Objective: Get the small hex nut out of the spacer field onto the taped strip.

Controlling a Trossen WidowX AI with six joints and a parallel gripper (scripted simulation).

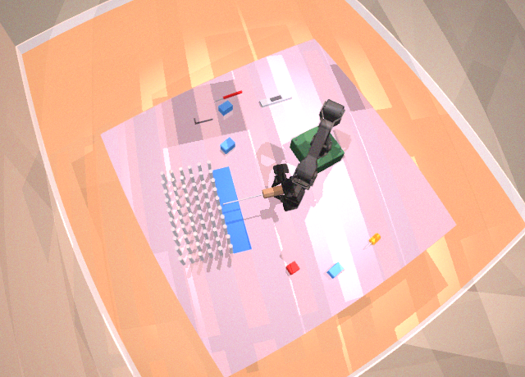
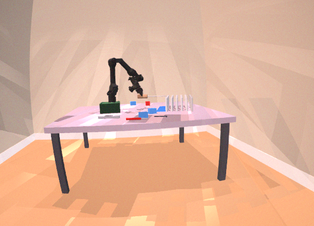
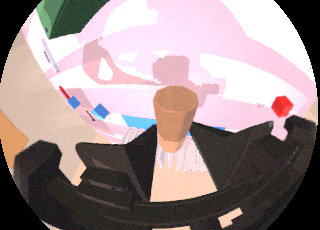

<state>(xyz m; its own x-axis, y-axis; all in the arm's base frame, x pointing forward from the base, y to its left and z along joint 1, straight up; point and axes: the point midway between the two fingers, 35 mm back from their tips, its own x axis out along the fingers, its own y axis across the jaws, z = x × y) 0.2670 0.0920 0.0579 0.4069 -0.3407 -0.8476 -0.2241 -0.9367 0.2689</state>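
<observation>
Now: the blue taped strip 170 mm ahead of my gripper tip, 50 mm to the right of it and 110 mm below it. Round my gripper tip: red block: 80 mm ahead, 310 mm to the left, 90 mm below; hook tool: 100 mm ahead, 20 mm to the right; yellow-handled tool: 300 mm behind, 380 mm to the left, 100 mm below.
</observation>
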